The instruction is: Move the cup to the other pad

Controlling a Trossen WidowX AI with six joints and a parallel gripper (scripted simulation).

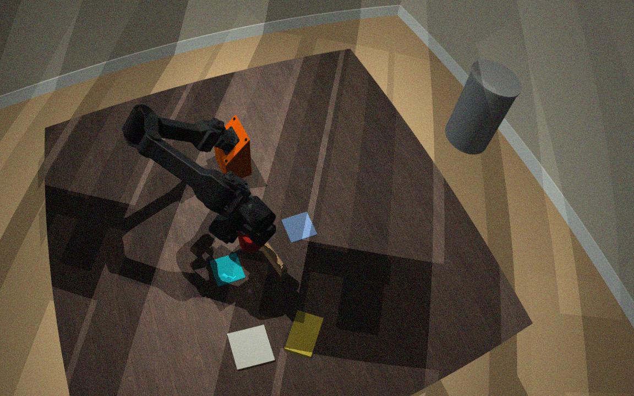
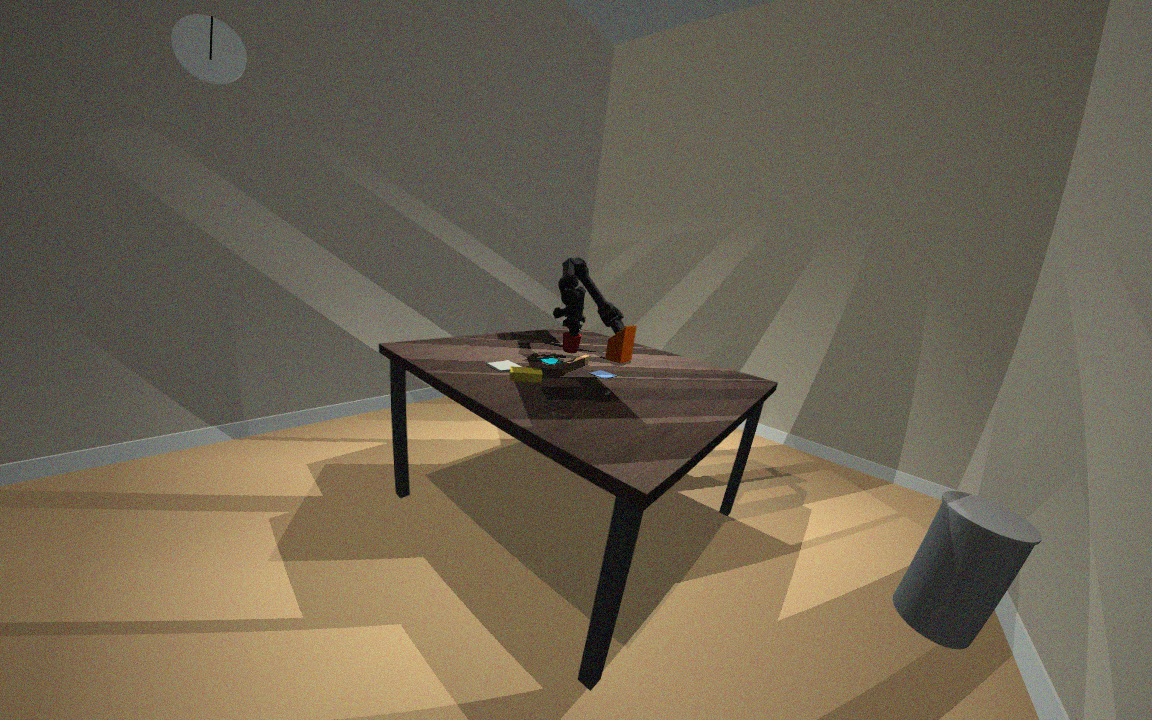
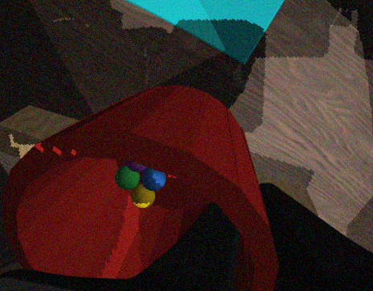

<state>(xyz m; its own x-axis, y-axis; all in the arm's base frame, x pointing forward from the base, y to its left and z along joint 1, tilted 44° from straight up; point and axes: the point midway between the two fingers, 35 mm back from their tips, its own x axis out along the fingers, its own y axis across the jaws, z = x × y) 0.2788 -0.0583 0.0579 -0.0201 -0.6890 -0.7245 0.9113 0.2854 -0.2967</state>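
Right now my gripper tip is 4 cm short of the teal pad, 7 cm to the left of it and 11 cm above it. The rest, counted from my gripper tip: wooden bar 3 cm ahead, 5 cm to the left, 9 cm below; then light blue pad 1 cm ahead, 17 cm to the left, 11 cm below; then cup 3 cm ahead, 1 cm to the left.
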